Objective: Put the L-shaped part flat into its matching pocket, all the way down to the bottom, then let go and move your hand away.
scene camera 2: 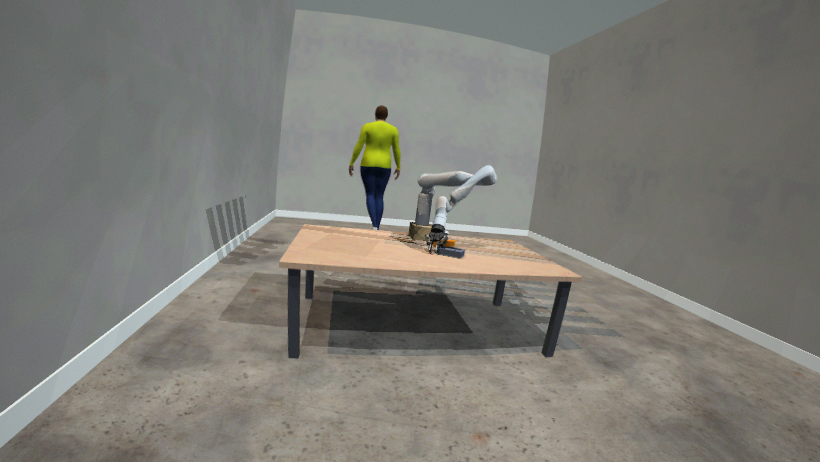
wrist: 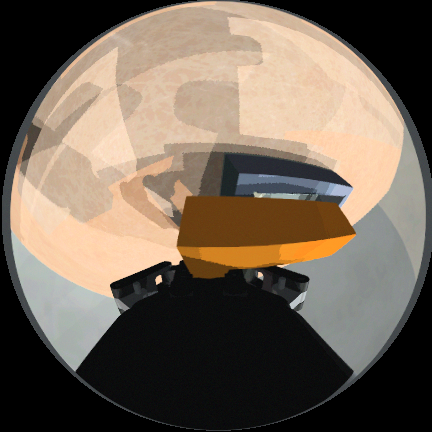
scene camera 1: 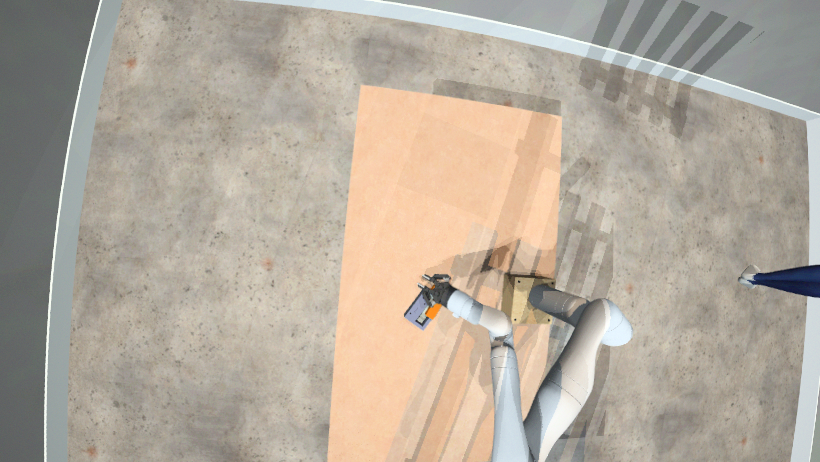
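Where they show: gripper, between the fingertips: (scene camera 2: 432,251) (scene camera 1: 420,279); arm's base, origin of its link: (scene camera 2: 421,224) (scene camera 1: 539,296).
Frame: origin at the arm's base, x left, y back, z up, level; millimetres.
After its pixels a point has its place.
The orange L-shaped part (scene camera 1: 433,311) @(x 79, y -407, z -9 mm) (scene camera 2: 451,243) @(x 83, y -427, z -21 mm) (wrist: 260,222) @(x 47, y -371, z -27 mm) is held by my gripper (scene camera 1: 427,285) @(x -24, y -455, z -66 mm) (scene camera 2: 432,247) @(x -24, y -455, z -66 mm) (wrist: 209,256) @(x -24, y -455, z -66 mm), which is shut on it. The blue-grey block with the pocket (scene camera 1: 412,312) @(x 99, y -478, z -47 mm) (scene camera 2: 451,253) @(x 74, y -478, z -64 mm) (wrist: 280,165) @(x 79, y -375, z -64 mm) sits on the table. In the top scene view the part overlaps the block's right edge and some of its pocket. In the wrist view the part is in front of the block's near side and hides most of the pocket; a pale strip of the pocket shows. The part is outside the pocket. Its exact height and tilt are hard to tell.
The wooden table (scene camera 1: 390,172) @(x -427, y -609, z -84 mm) (scene camera 2: 344,246) @(x -492, y -406, z -84 mm) carries the block. The arm's yellowish base block (scene camera 1: 517,301) @(x 23, y -92, z 2 mm) (scene camera 2: 418,231) @(x -40, y -110, z -28 mm) stands to the right of the gripper in the top view. A person in a yellow top (scene camera 2: 378,143) stands beyond the table. Arm shadows cross the table.
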